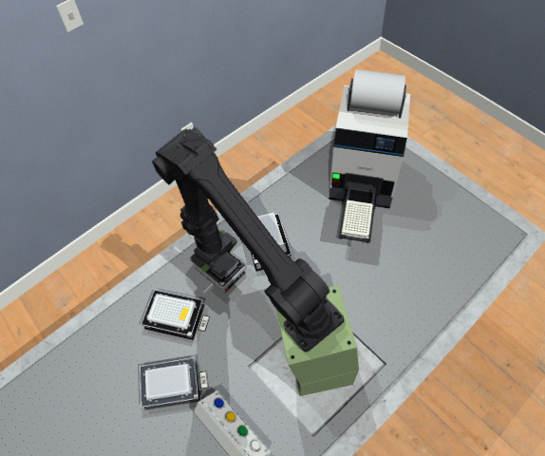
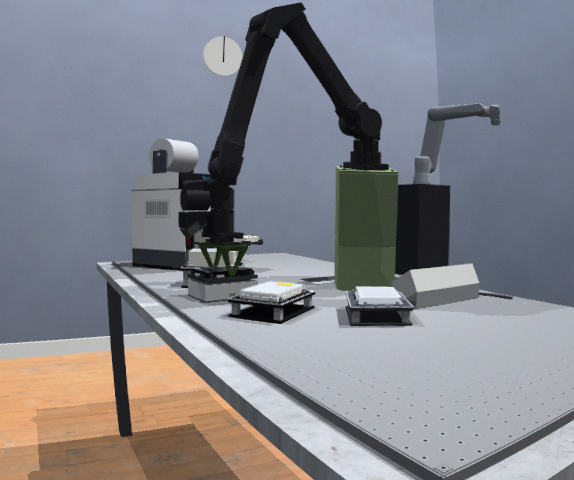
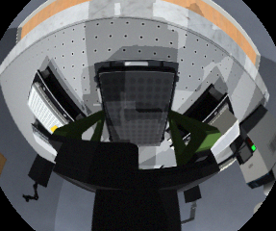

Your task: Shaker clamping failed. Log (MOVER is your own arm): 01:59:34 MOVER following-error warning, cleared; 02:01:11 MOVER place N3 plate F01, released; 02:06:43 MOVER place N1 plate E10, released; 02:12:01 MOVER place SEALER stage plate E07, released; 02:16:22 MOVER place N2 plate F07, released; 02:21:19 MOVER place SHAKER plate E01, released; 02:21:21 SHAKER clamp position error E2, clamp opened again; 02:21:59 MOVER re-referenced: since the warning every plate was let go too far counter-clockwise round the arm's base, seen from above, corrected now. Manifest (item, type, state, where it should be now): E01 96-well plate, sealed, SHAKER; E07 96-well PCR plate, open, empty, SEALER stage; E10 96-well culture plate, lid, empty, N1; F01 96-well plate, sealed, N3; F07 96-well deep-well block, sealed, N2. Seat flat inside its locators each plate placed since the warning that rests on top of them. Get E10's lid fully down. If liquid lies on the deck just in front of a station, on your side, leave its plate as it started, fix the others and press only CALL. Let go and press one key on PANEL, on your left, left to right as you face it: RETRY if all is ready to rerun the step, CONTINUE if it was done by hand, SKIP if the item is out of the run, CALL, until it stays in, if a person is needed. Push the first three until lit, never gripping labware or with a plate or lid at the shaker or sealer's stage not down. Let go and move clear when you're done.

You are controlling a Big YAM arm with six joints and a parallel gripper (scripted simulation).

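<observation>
The dark sealed plate lies right at my hand. From my hand the other things lie so: white deep-well block: 180 mm to the right, 20 mm behind, 10 mm above; then film roll: 640 mm to the right, 330 mm above.
</observation>
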